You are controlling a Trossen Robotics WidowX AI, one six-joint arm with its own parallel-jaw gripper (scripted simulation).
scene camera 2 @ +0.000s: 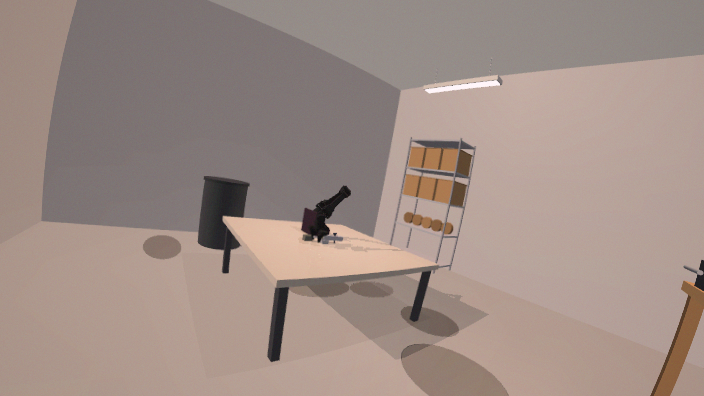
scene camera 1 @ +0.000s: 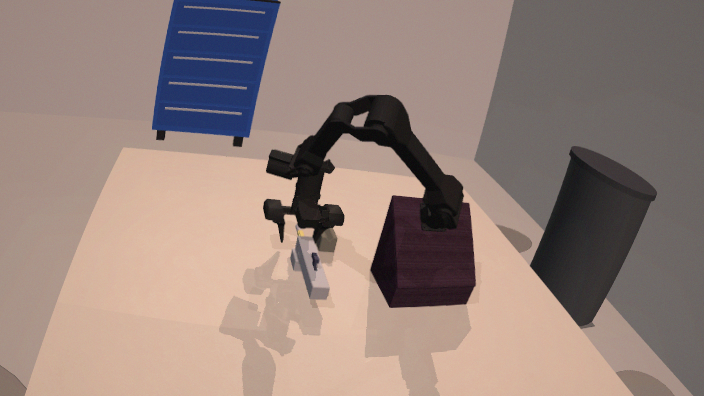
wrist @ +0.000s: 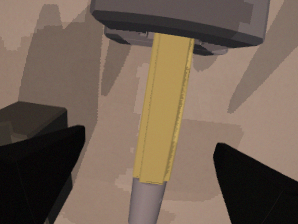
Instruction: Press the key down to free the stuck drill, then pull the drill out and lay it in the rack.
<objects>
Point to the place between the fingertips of my gripper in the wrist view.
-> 150, 142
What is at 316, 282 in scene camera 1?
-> A grey-blue block.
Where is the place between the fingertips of my gripper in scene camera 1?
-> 297, 243
</objects>
